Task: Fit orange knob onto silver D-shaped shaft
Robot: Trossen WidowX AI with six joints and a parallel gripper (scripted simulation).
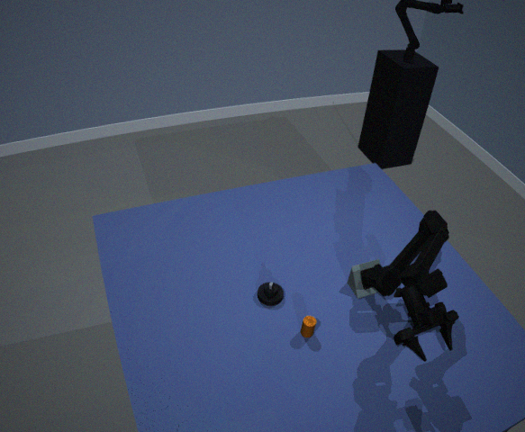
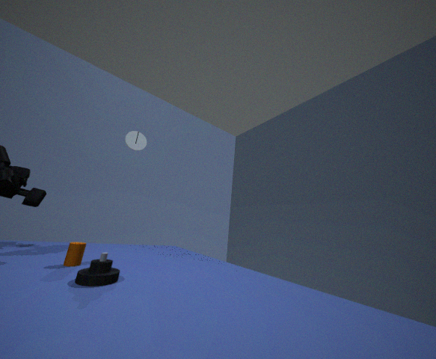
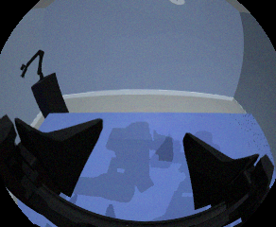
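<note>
My gripper tip is 24 cm short of the orange knob, 30 cm to the left of it and 13 cm above it. The rest, counted from my gripper tip: round pedestal 29 cm ahead, 48 cm to the right, 14 cm below.
</note>
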